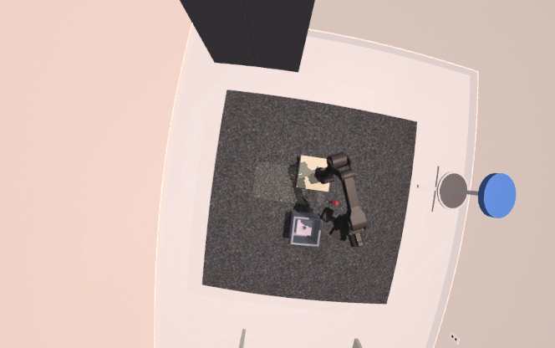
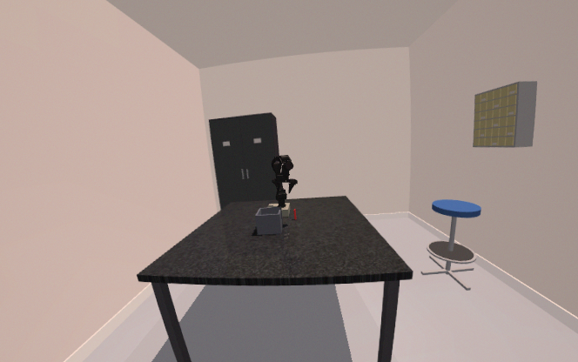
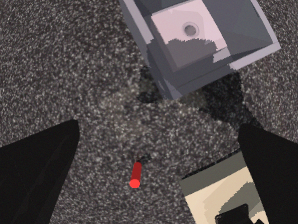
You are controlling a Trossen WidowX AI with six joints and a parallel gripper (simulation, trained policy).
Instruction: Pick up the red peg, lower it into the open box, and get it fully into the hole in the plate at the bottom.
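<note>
The red peg lies 90 mm behind my gripper tip, 50 mm to the left of it and 200 mm below it.
</note>
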